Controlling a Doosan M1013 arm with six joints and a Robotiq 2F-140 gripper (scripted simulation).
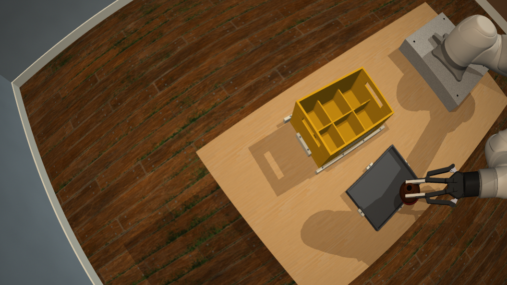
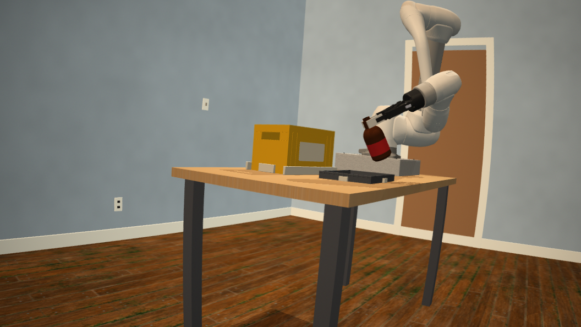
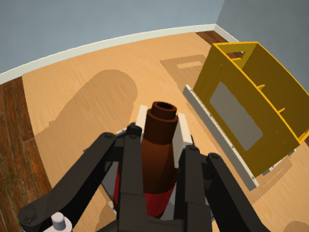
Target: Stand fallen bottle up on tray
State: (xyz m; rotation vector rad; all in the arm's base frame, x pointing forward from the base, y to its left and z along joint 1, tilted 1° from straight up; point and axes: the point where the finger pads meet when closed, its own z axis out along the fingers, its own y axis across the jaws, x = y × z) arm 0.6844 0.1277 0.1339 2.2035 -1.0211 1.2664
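My gripper is now 1 cm past the bottle, 1 cm to the right of it and 6 cm above it. The rest, counted from my hand: yellow crate 4 cm behind, 32 cm to the right, 13 cm below; dark grey tray 1 cm behind, 4 cm to the right, 20 cm below.
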